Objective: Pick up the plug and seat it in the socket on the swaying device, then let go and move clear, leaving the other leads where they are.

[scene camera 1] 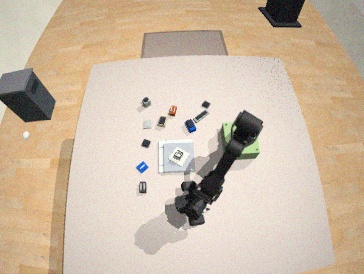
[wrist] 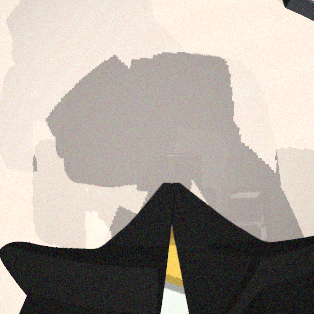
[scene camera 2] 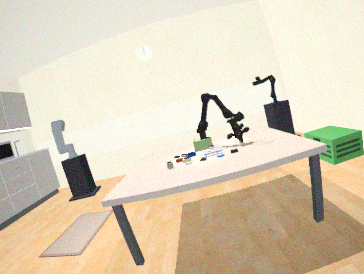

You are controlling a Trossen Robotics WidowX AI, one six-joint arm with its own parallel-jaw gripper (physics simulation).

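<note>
My gripper [scene camera 1: 192, 206] [scene camera 2: 242, 142] [wrist: 170, 190] is low over the table, with its fingertips together and nothing seen held between them. The plug [wrist: 173, 257], with a yellow end and a pale body, shows in the wrist view through the narrow slit behind the fingertips; the fingers cover most of it. In scene camera 1 the arm hides the plug. The device, a pale grey plate [scene camera 1: 186, 146] with a white edge, lies up and left of the gripper. A tilted white square with a dark-rimmed socket [scene camera 1: 178, 155] sits on it.
Left of the device are a black connector [scene camera 1: 143, 187], a blue piece [scene camera 1: 142, 167] and a small dark piece [scene camera 1: 145, 143]. Beyond it are an orange piece [scene camera 1: 173, 110], a blue block [scene camera 1: 190, 125] and a grey round piece [scene camera 1: 146, 102]. The arm's green base [scene camera 1: 254, 150] [scene camera 2: 202, 145] is at right.
</note>
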